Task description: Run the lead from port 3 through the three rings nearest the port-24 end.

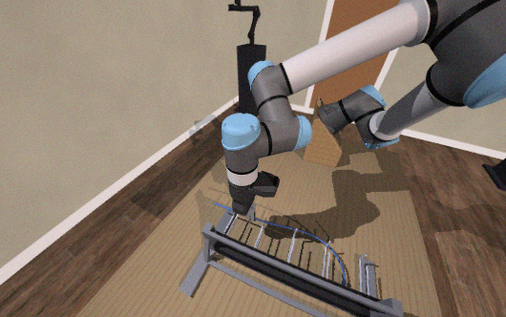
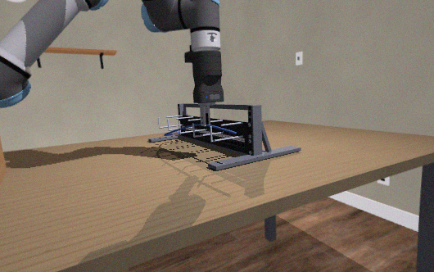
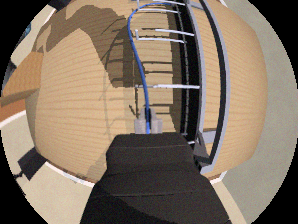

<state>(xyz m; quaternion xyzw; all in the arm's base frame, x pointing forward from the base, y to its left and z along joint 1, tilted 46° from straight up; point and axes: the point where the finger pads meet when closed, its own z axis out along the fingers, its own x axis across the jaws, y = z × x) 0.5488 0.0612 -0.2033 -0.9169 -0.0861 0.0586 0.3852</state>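
The grey rack lies 80 mm ahead of my hand, 160 mm to the left of it and 40 mm below it.
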